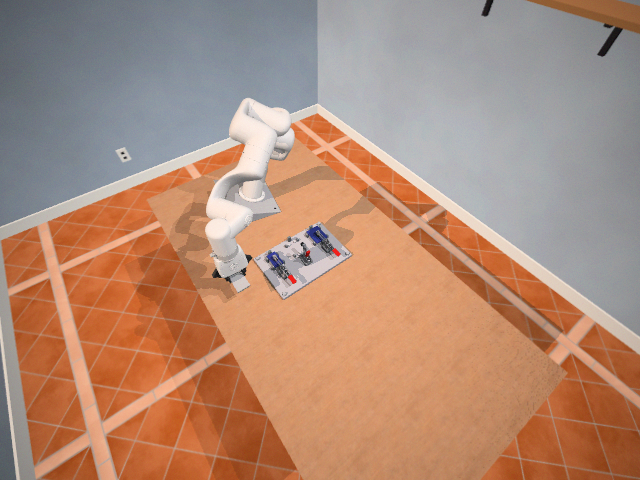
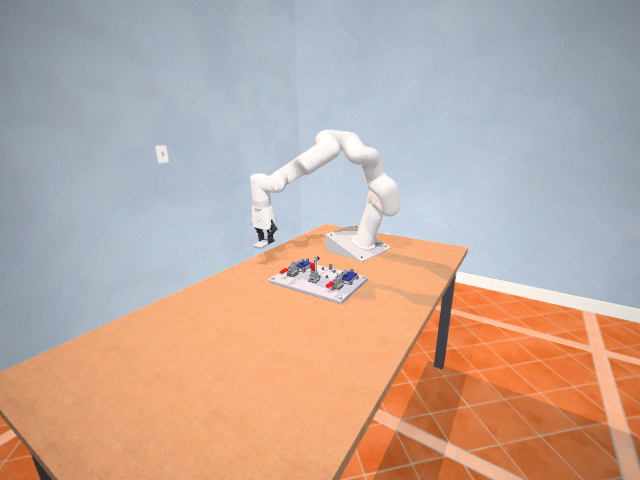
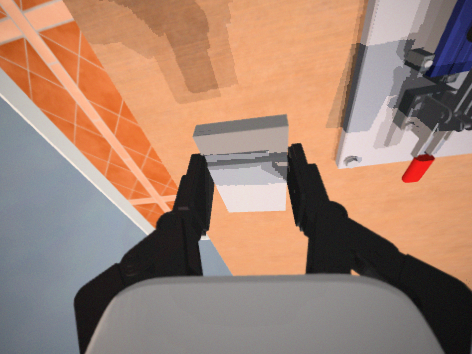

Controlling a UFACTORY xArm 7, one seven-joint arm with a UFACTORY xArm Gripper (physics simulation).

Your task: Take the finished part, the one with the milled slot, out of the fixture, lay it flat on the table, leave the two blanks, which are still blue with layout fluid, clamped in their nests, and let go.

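Frame: origin at the arm's base, x ahead, y left, z up, level; centimetres.
Seen in the pictures: gripper, between the fingertips: [image 1: 236, 276] [image 2: 266, 241] [image 3: 247, 164]; arm's base, origin of its link: [image 1: 251, 194] [image 2: 363, 242].
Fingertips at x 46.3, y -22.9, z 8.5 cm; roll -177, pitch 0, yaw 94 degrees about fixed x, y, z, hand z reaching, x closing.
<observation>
Pixels of each thing's middle, then the offset from my fingertips to it. Level surfaces: height alone.
- finished part, middle of its body: [image 3: 249, 176] [image 1: 238, 279] [image 2: 264, 243] dx +1.4, dy +0.2, dz -0.3 cm
- fixture plate, middle of its body: [image 2: 318, 279] [image 1: 303, 257] dx -2.8, dy +28.4, dz -11.5 cm
- table, height of its surface: dz -12.3 cm
The finished part [image 1: 240, 283] [image 2: 261, 244] [image 3: 250, 192], a pale grey block with a slot across its top, is between the fingers. My gripper [image 1: 233, 274] [image 2: 265, 239] [image 3: 247, 164] is shut on it and holds it above the table, beside the fixture plate [image 1: 315, 269] [image 2: 305, 290] [image 3: 370, 112], near the table's long edge. One blue blank [image 1: 275, 259] [image 2: 303, 264] [image 3: 457, 45] sits in the nest nearer the gripper, and the other blue blank [image 1: 316, 235] [image 2: 349, 276] sits in the far nest. The middle nest holds no part, and its clamp handle [image 1: 308, 253] [image 2: 312, 266] stands up.
Red clamp handles [image 1: 292, 279] [image 2: 329, 284] [image 3: 418, 169] stick out at the outer nests. The arm's base plate [image 1: 268, 205] [image 2: 338, 246] stands behind the fixture. The table [image 1: 372, 330] [image 2: 206, 351] [image 3: 280, 75] has its edge close to the gripper, with tiled floor beyond it.
</observation>
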